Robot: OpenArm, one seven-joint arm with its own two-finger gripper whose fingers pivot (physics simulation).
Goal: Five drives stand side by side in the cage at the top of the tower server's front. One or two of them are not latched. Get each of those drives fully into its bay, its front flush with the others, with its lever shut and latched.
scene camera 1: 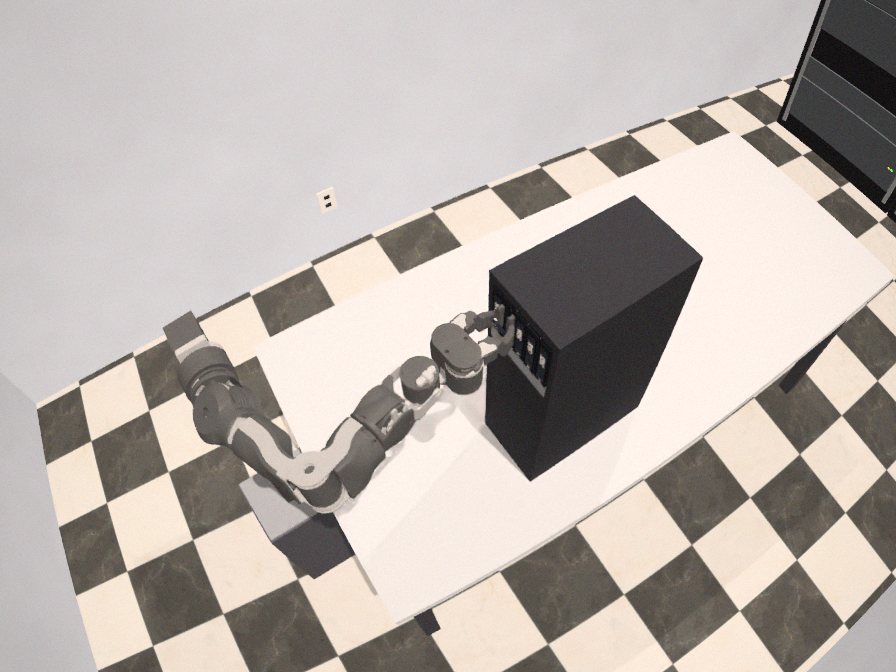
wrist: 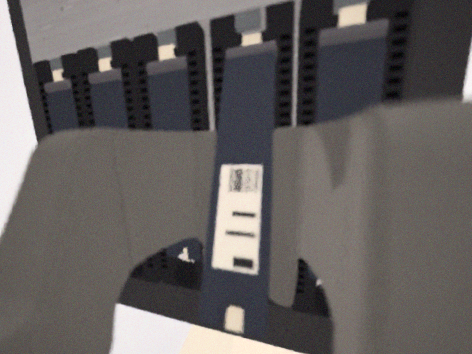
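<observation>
The black tower server [scene camera 1: 593, 274] stands upright, its drive cage facing the arm. My gripper [scene camera 1: 505, 323] [wrist: 253, 208] is at the cage, shut on the blue lever [wrist: 241, 135] of the drive second from the right in the wrist view. The lever has a white label and lies between both fingers. Its top end lines up with its neighbours; the front looks roughly flush, but I cannot tell whether it is latched. One drive [wrist: 352, 75] is to its right, and three drives [wrist: 170, 95] [wrist: 107, 102] [wrist: 62, 107] are to its left. The fingers hide their lower parts.
The tower stands on a white table [scene camera 1: 759, 217]. The arm reaches across the table from its mount [scene camera 1: 300, 528] at the near left edge. A grey sill [scene camera 1: 526, 373] [wrist: 110, 25] runs along the cage. A dark rack cabinet [scene camera 1: 854, 86] stands at the far right.
</observation>
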